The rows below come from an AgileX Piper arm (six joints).
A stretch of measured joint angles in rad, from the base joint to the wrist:
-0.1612 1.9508 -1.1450 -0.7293 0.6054 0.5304
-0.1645 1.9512 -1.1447 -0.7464 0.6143 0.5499
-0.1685 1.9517 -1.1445 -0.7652 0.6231 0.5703
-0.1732 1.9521 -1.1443 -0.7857 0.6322 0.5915
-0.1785 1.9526 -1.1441 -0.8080 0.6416 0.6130
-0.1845 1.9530 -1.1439 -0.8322 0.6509 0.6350
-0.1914 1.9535 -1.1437 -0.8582 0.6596 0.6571
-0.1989 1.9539 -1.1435 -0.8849 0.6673 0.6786
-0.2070 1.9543 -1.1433 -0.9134 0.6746 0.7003
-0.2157 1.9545 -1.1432 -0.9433 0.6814 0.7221
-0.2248 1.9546 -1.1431 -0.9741 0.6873 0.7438
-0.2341 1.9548 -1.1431 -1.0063 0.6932 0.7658
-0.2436 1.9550 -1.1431 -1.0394 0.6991 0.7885
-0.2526 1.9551 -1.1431 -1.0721 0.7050 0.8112
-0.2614 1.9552 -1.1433 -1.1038 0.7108 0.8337
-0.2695 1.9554 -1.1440 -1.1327 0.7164 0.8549
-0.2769 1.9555 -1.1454 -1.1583 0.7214 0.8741
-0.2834 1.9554 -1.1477 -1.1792 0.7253 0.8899
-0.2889 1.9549 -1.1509 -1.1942 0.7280 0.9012
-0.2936 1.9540 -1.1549 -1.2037 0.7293 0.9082
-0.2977 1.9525 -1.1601 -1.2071 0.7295 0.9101
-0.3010 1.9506 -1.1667 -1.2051 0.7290 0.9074
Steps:
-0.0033 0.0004 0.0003 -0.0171 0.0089 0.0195
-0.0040 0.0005 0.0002 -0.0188 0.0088 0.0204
-0.0047 0.0004 0.0002 -0.0205 0.0091 0.0212
-0.0053 0.0005 0.0002 -0.0223 0.0094 0.0215
-0.0060 0.0004 0.0002 -0.0242 0.0093 0.0220
-0.0069 0.0005 0.0002 -0.0260 0.0087 0.0221
-0.0075 0.0004 0.0002 -0.0267 0.0077 0.0215
-0.0081 0.0004 0.0002 -0.0285 0.0073 0.0217
-0.0087 0.0002 0.0001 -0.0299 0.0068 0.0218
-0.0091 0.0001 0.0001 -0.0308 0.0059 0.0217
-0.0093 0.0002 0.0000 -0.0322 0.0059 0.0220
-0.0095 0.0002 0.0000 -0.0331 0.0059 0.0227
-0.0090 0.0001 0.0000 -0.0327 0.0059 0.0227
-0.0088 0.0001 -0.0002 -0.0317 0.0058 0.0225
-0.0081 0.0002 -0.0007 -0.0289 0.0056 0.0212
-0.0074 0.0001 -0.0014 -0.0256 0.0050 0.0192
-0.0065 -0.0001 -0.0023 -0.0209 0.0039 0.0158
-0.0055 -0.0005 -0.0032 -0.0150 0.0027 0.0113
-0.0047 -0.0009 -0.0040 -0.0095 0.0013 0.0070
-0.0041 -0.0015 -0.0052 -0.0034 0.0002 0.0019
-0.0033 -0.0019 -0.0066 0.0020 -0.0005 -0.0027

